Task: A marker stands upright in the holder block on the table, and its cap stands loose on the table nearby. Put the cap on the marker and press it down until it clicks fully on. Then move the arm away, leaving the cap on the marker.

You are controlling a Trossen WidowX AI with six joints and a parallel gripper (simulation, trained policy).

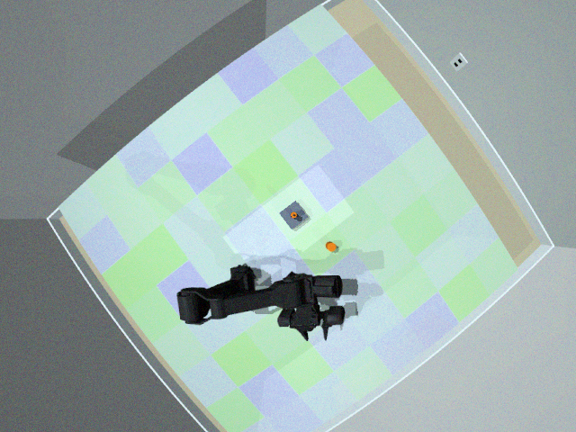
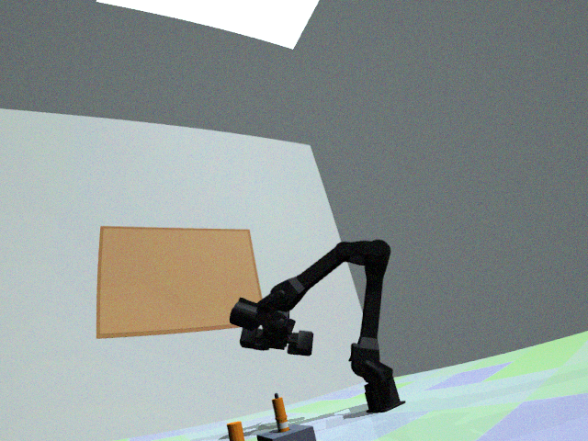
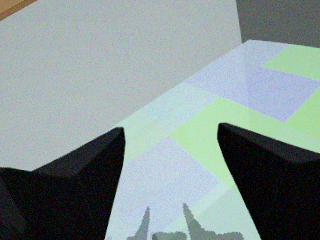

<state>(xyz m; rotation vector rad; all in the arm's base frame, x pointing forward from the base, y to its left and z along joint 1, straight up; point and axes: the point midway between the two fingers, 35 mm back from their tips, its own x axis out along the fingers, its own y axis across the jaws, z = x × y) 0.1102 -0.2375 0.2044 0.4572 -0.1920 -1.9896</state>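
My gripper tip is 21 cm short of the orange cap, 17 cm to the right of it and 17 cm above it. Round my gripper tip: grey holder block: 33 cm to the left, 18 cm below, 17 cm ahead.
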